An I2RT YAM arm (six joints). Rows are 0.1 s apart.
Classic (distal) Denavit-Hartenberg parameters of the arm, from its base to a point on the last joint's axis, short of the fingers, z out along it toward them. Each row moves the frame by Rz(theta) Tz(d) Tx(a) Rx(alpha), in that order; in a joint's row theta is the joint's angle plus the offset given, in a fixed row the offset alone. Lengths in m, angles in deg.
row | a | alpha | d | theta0
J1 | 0.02 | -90 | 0.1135 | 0
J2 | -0.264 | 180 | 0 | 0
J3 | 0.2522 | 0 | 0 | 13.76
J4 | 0.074 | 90 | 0 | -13.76
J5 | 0 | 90 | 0 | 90
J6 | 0 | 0 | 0.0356 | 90
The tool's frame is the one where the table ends.
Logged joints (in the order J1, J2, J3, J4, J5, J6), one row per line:
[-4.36, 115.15, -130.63, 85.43, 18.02, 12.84]
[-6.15, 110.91, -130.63, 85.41, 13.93, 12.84]
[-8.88, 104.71, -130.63, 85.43, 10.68, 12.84]
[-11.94, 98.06, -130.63, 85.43, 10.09, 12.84]
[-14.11, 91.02, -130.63, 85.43, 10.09, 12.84]
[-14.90, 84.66, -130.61, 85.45, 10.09, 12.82]
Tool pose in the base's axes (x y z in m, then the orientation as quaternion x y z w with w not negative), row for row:
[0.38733, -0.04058, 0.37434, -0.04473, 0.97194, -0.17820, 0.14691]
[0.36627, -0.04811, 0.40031, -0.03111, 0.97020, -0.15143, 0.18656]
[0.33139, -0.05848, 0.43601, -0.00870, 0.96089, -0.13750, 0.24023]
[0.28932, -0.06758, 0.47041, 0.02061, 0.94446, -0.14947, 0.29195]
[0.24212, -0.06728, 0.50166, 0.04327, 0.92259, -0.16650, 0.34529]
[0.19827, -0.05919, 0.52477, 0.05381, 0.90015, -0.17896, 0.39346]
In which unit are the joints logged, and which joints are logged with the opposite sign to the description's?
The joints are logged in degrees. Opposite sign: J3, J4, J6.
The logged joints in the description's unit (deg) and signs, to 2 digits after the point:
[-4.36, 115.15, 130.63, -85.43, 18.02, -12.84]
[-6.15, 110.91, 130.63, -85.41, 13.93, -12.84]
[-8.88, 104.71, 130.63, -85.43, 10.68, -12.84]
[-11.94, 98.06, 130.63, -85.43, 10.09, -12.84]
[-14.11, 91.02, 130.63, -85.43, 10.09, -12.84]
[-14.90, 84.66, 130.61, -85.45, 10.09, -12.82]

